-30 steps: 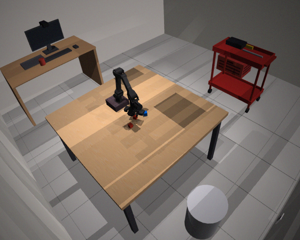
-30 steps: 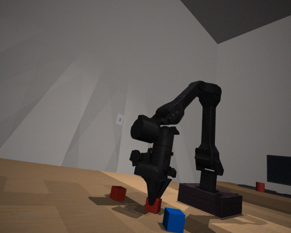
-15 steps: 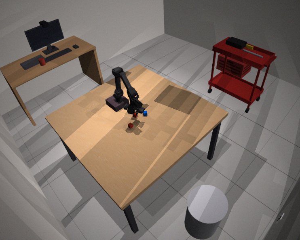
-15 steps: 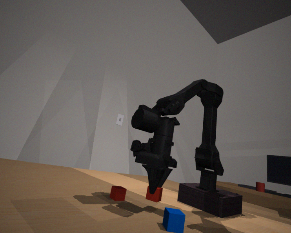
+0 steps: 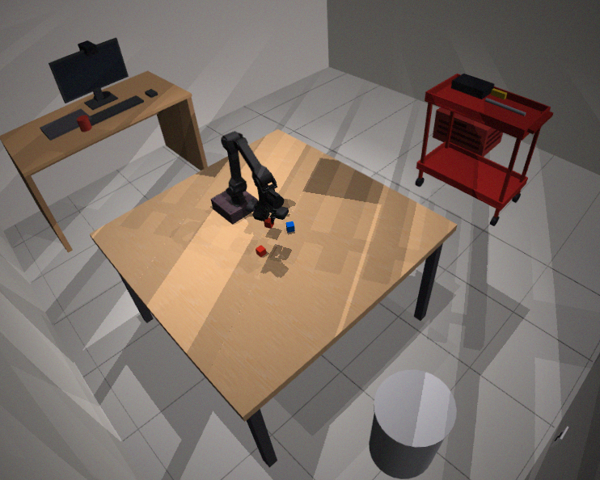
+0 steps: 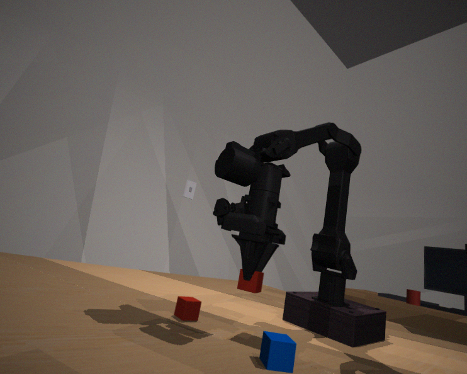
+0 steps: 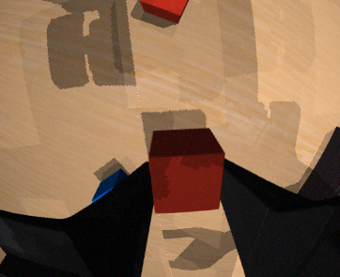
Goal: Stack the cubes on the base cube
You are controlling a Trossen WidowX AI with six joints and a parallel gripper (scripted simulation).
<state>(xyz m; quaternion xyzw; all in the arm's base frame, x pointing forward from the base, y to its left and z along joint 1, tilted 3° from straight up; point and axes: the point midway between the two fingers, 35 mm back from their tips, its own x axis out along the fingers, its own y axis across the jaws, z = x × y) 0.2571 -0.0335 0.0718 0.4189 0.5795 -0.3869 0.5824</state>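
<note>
Now: gripper tip 100 mm to the right of the blue cube, 70 mm above it and 40 mm short of it.
</note>
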